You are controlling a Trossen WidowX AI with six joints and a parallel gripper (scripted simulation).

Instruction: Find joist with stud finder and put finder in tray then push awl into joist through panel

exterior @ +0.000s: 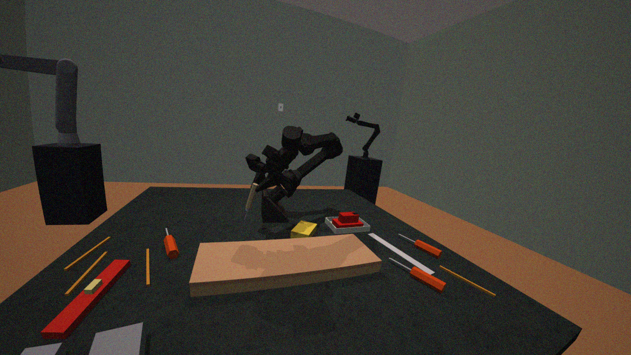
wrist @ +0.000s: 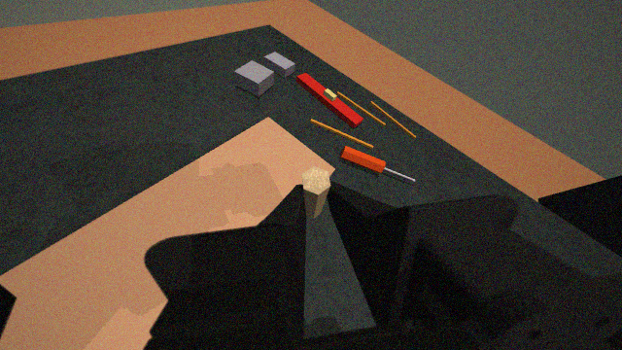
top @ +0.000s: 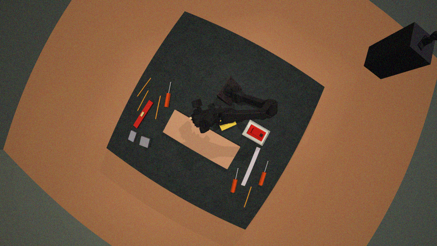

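The awl lies 1 cm behind my gripper tip, 1 cm to the right of it and 5 cm below it. The rest, counted from my gripper tip: white tray: 11 cm behind, 42 cm to the left, 19 cm below; then yellow block: 8 cm behind, 21 cm to the left, 19 cm below; then red level: 15 cm ahead, 37 cm to the right, 19 cm below.
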